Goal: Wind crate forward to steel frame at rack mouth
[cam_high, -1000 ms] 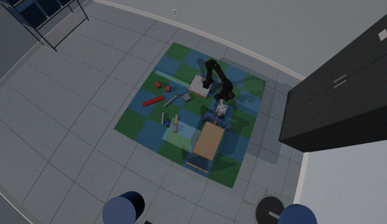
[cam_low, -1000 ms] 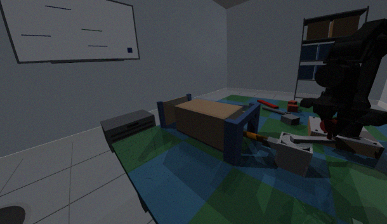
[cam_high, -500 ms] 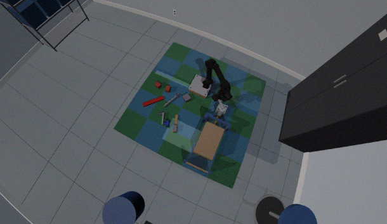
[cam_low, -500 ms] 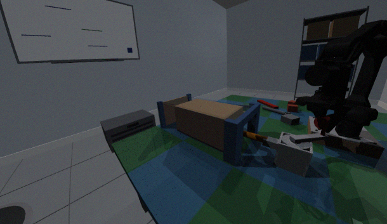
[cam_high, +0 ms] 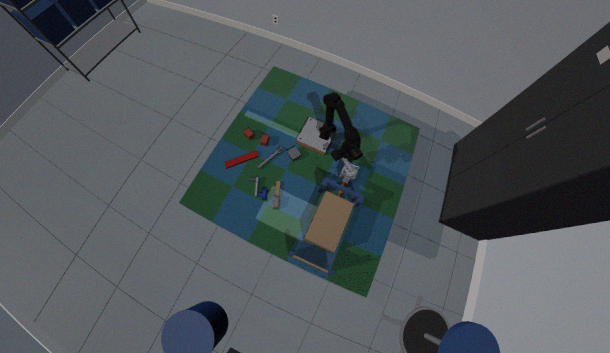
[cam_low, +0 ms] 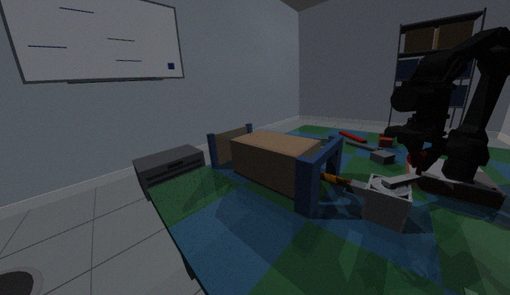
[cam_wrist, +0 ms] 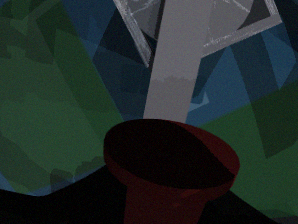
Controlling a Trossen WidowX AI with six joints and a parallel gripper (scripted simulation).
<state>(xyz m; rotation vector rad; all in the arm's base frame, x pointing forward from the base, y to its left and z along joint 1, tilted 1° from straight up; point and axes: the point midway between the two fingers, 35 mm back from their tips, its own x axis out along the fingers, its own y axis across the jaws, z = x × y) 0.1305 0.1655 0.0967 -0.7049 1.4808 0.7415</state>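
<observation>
Right now my gripper tip is 20 mm short of the grey crank arm, 30 mm to the right of it and 10 mm above it. From my gripper tip the other things lie so: red knob (20 mm above); then blue steel frame (220 mm ahead, 70 mm to the left, 10 mm below); then grey winch (50 mm ahead, 70 mm to the left, 80 mm below).
</observation>
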